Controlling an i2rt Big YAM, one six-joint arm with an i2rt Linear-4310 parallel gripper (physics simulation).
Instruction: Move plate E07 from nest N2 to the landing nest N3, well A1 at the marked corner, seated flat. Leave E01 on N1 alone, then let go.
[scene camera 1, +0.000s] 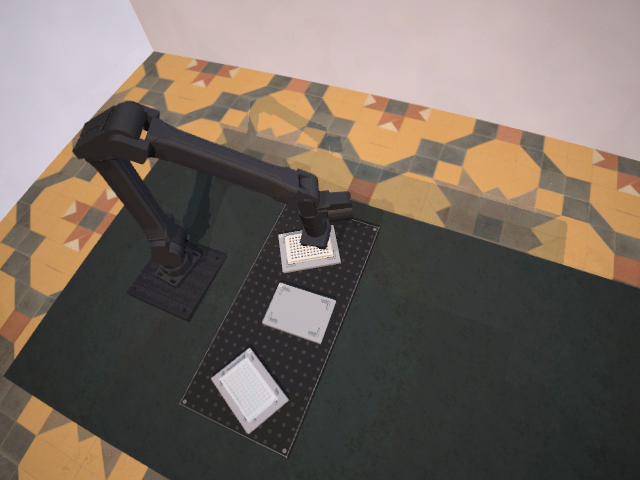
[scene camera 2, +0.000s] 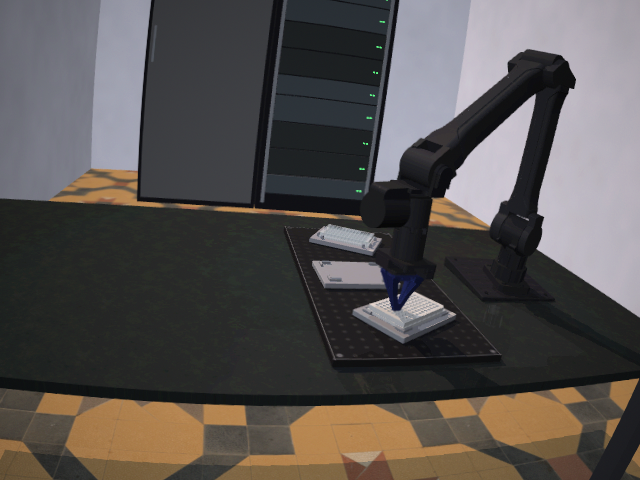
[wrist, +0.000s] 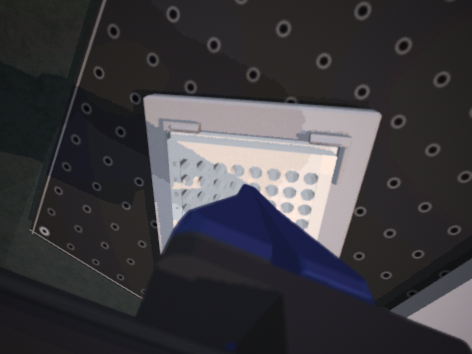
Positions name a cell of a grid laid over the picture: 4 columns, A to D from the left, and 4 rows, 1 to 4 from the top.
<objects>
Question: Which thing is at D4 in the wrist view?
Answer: A nest.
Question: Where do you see the gripper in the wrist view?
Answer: C3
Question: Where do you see the gripper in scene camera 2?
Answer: At C3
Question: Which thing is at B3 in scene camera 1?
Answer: A nest.
</objects>
